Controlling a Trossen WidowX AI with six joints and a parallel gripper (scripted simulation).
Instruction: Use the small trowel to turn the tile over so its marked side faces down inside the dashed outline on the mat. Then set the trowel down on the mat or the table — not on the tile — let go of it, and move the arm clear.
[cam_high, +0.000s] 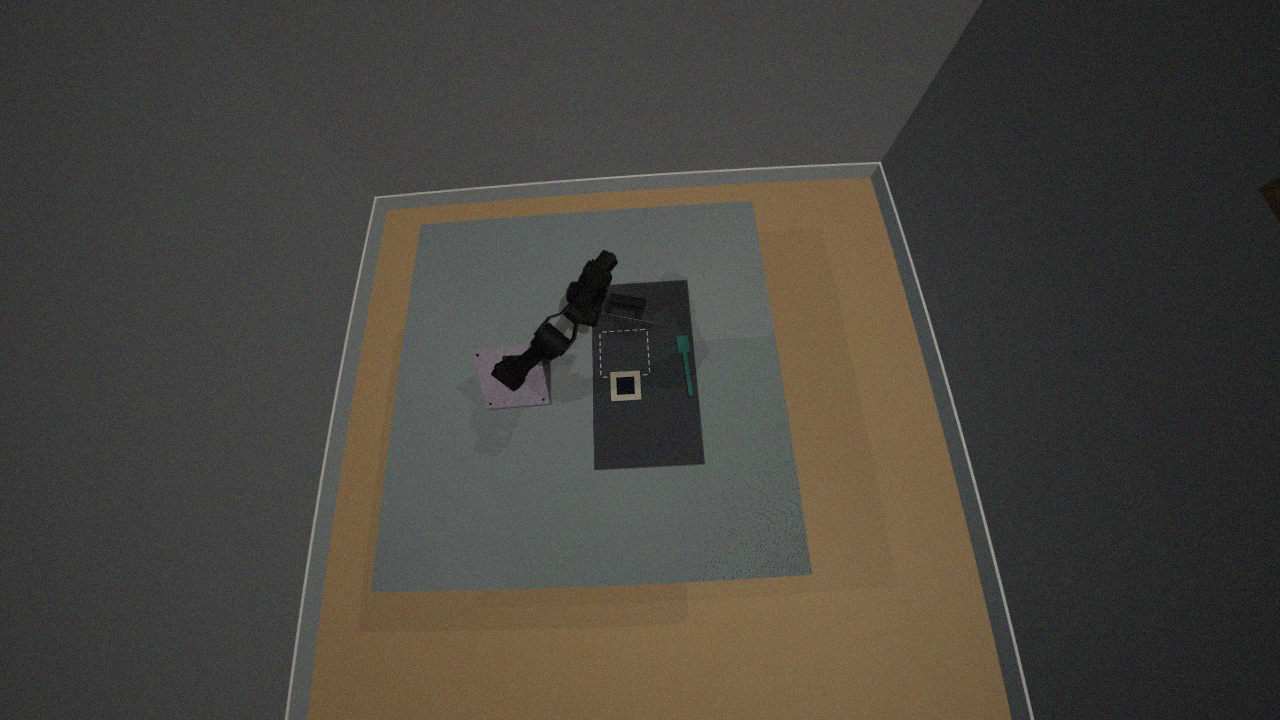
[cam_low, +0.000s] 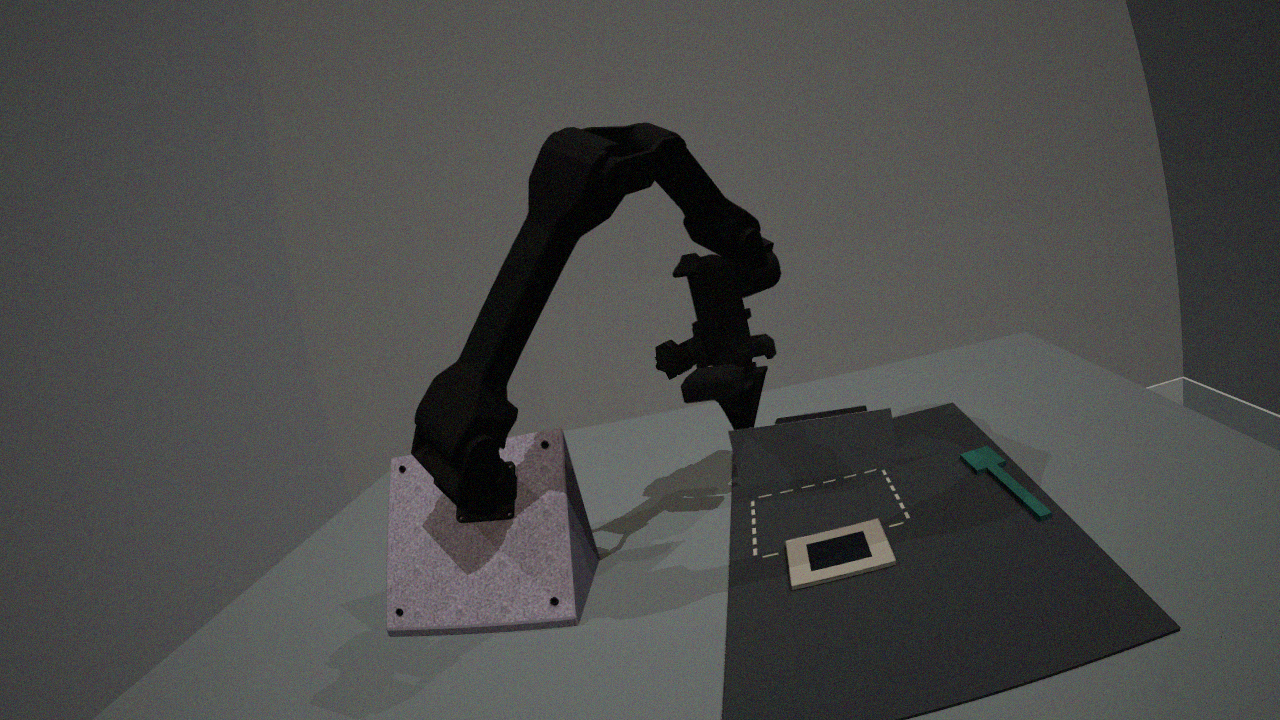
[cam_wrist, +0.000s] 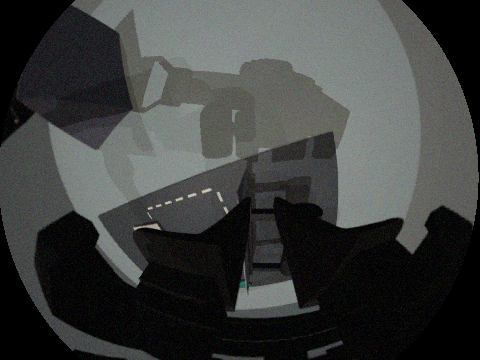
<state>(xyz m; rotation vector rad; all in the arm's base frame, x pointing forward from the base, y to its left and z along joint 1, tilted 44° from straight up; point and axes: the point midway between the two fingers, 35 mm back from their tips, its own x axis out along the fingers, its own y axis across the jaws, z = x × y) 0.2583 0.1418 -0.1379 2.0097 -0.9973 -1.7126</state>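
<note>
The trowel is 70 mm ahead of my gripper tip and 20 mm below it. Round my gripper tip: dark mat (200 mm to the right, 140 mm ahead, 80 mm below); then teal t-shaped piece (280 mm ahead, 170 mm to the right, 60 mm below); then tile (250 mm to the right, 80 mm ahead, 60 mm below).
</note>
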